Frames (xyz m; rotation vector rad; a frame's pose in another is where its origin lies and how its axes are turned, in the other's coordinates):
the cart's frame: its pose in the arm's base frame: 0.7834 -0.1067 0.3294 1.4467 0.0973 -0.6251
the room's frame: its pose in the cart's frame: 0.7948 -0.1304 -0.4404 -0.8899 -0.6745 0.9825
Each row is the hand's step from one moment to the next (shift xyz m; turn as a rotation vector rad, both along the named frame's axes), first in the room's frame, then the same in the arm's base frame.
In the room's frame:
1: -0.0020 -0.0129 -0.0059 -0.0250 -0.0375 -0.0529
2: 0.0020 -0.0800 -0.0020 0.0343 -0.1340 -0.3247
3: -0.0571 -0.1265 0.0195 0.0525 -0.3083 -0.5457
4: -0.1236 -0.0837 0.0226 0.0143 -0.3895 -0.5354
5: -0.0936 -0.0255 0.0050 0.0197 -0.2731 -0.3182
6: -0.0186 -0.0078 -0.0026 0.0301 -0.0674 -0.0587
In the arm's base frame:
1: 0.0020 -0.0108 -0.0092 0.0163 -0.0207 -0.0643
2: -0.0007 -0.0766 -0.0231 0.2410 -0.0775 -0.2459
3: -0.0606 -0.1116 -0.0594 0.3976 -0.2087 -0.4404
4: -0.1092 -0.0560 -0.0879 0.3591 -0.2795 -0.4811
5: -0.0727 -0.0040 -0.0643 0.2197 -0.2085 -0.2906
6: -0.0121 -0.0028 -0.0161 0.0591 -0.0608 -0.0414

